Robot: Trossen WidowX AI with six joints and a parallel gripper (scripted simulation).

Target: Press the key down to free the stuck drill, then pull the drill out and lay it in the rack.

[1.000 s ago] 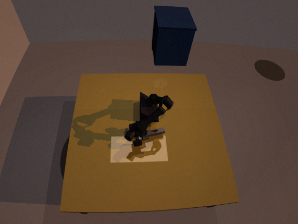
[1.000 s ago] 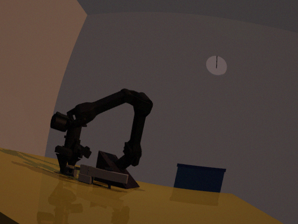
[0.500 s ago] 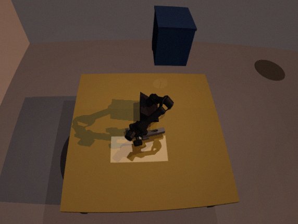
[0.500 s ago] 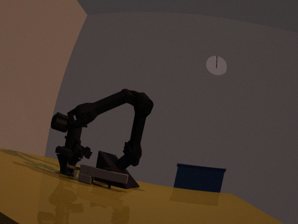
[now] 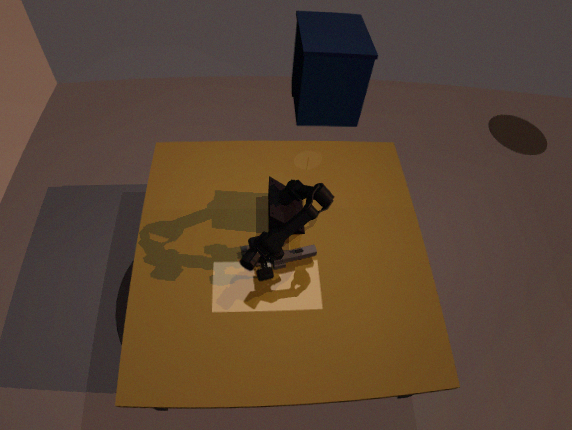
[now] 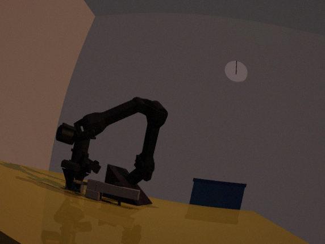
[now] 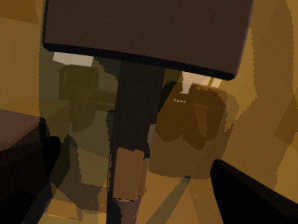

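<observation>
Now: gripper tip 4 cm to the right of the drill stub, 3 cm below it and 1 cm past it. Round my gripper tip: grey housing: 14 cm to the left, 3 cm behind, 3 cm above; dark key: 16 cm to the left, 4 cm behind, 4 cm above; dark block: 7 cm behind, 4 cm to the right, 1 cm above.
</observation>
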